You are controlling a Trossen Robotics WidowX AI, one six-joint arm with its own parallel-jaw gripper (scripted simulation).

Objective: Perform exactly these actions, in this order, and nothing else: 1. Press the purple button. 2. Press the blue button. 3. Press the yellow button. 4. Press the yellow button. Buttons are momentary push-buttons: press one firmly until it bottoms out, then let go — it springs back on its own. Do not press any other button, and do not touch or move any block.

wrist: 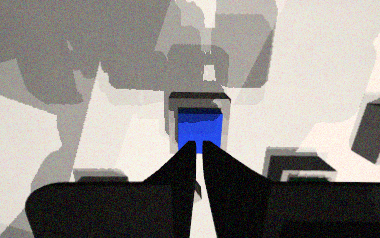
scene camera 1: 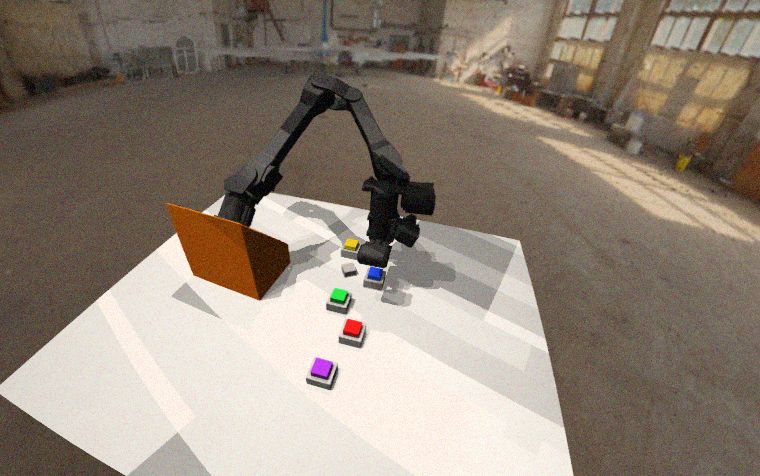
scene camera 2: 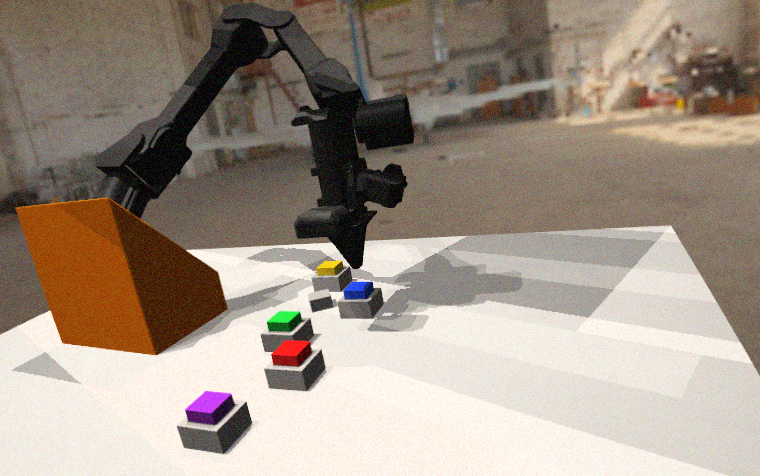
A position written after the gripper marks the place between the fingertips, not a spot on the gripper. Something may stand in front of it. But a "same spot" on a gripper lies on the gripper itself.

The gripper shows in the wrist view, in scene camera 1 [377, 263] and in scene camera 2. The same spot on the gripper: [wrist: 237, 194] is [scene camera 2: 359, 230].
